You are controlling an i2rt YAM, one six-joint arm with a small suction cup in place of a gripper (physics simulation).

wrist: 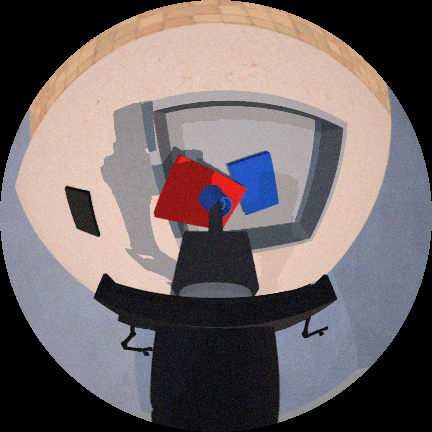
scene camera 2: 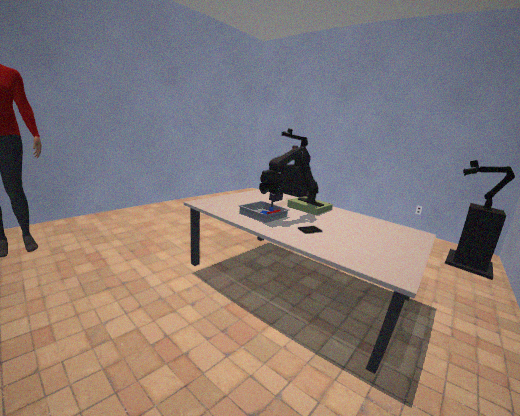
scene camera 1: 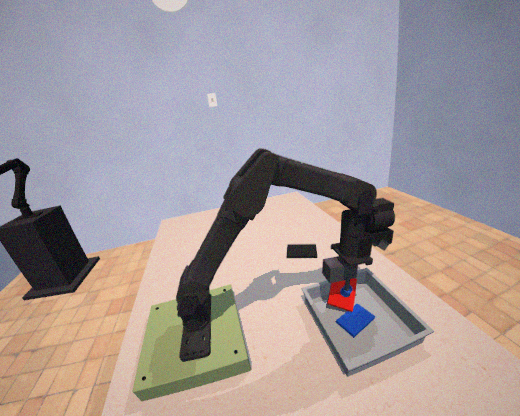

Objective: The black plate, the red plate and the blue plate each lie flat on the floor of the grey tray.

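Seen in the pictures: hand, tool point: (wrist: 215, 193) (scene camera 1: 345, 295); arm's base, link origin: (scene camera 2: 310, 202) (scene camera 1: 197, 323).
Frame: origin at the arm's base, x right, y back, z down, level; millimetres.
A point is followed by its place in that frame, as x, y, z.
The black plate (scene camera 1: 302, 251) @(-258, -383, 39) (scene camera 2: 310, 229) @(-277, -392, 39) (wrist: 82, 211) @(-255, -388, 39) lies flat on the table, outside the grey tray (scene camera 1: 360, 351) @(156, -373, 45) (scene camera 2: 250, 212) @(88, -522, 18) (wrist: 215, 94) @(17, -521, -2). The blue plate (scene camera 1: 356, 320) @(84, -405, 35) (scene camera 2: 265, 213) @(63, -412, 35) (wrist: 257, 182) @(77, -413, 35) lies flat on the tray floor. The red plate (scene camera 1: 341, 301) @(29, -389, 14) (scene camera 2: 274, 212) @(-36, -438, -3) (wrist: 185, 192) @(-16, -424, -4) is right under my suction cup (scene camera 1: 346, 291) @(16, -410, 13) (scene camera 2: 271, 207) (wrist: 212, 196), which seems to touch it. In the wrist view its left part overlaps the tray's side wall. I cannot tell whether it is tilted or what it rests on. My gripper is open, with no sign of grip.
The green base block (scene camera 1: 220, 345) @(79, -58, -4) (scene camera 2: 310, 206) @(-68, -100, -1) of my arm stands on the table (scene camera 1: 270, 350) @(89, -171, 48) (scene camera 2: 380, 245) @(-642, -241, 48) beside the tray. Another arm's black pedestal (scene camera 1: 45, 252) (scene camera 2: 482, 232) stands off the table. A person in red (scene camera 2: 10, 100) stands on the floor at the left.
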